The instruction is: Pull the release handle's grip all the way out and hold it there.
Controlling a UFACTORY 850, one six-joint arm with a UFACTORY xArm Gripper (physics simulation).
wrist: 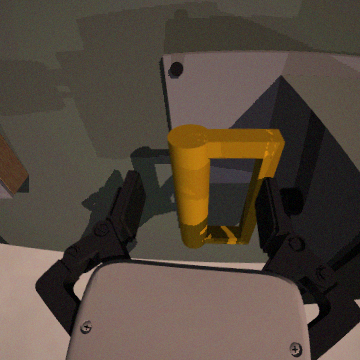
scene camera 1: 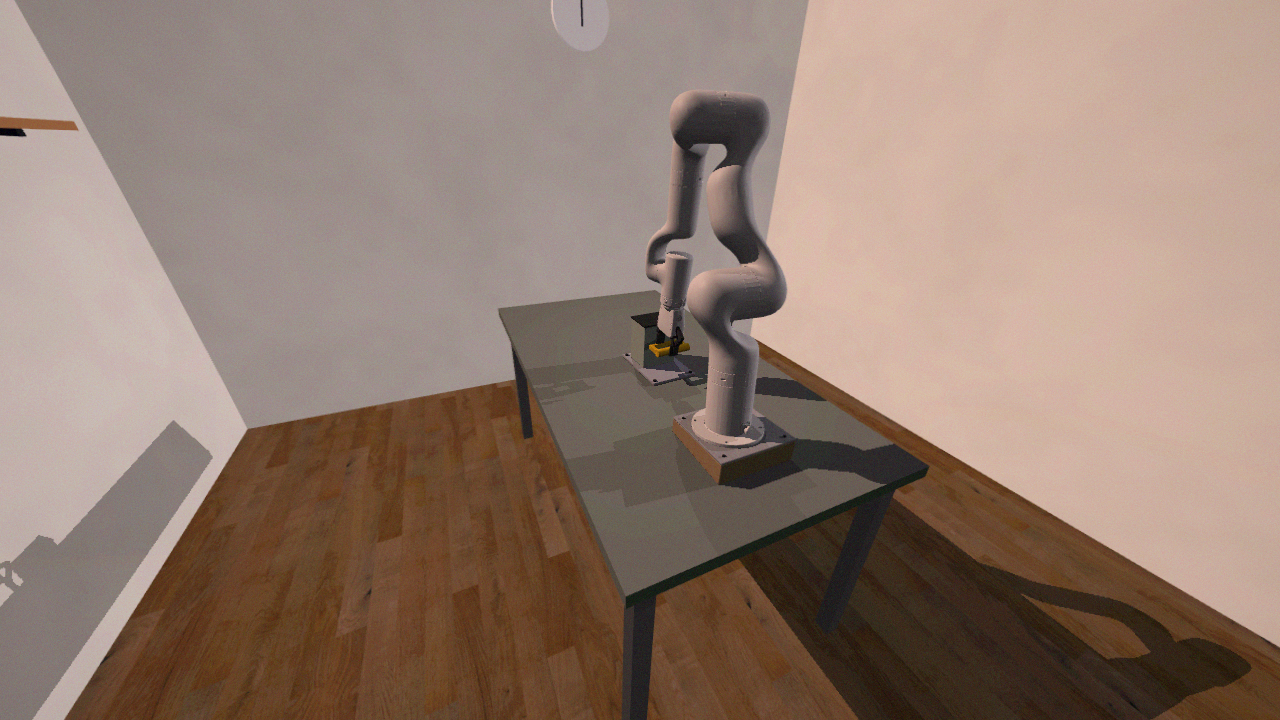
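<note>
The release handle [scene camera 1: 657,351] [wrist: 192,185] is a yellow rectangular loop with a thick round grip bar, on the side of a dark box-shaped housing [scene camera 1: 638,342] [wrist: 332,200]. In the wrist view, the grip bar stands between the two black fingers. My gripper [scene camera 1: 673,347] [wrist: 199,186] is open, with a gap on each side of the grip bar. The right finger overlaps the handle's rear bar, near the housing; whether they touch I cannot tell. The link between handle and housing is mostly hidden behind that finger.
The housing stands on a light base plate [scene camera 1: 657,378] [wrist: 215,85] with dark bolts, on the grey-green table [scene camera 1: 590,447] [wrist: 40,30]. The arm's wooden base block [scene camera 1: 756,463] [wrist: 11,167] stands near the table's front part. The handle's shadow falls on the table beside the plate.
</note>
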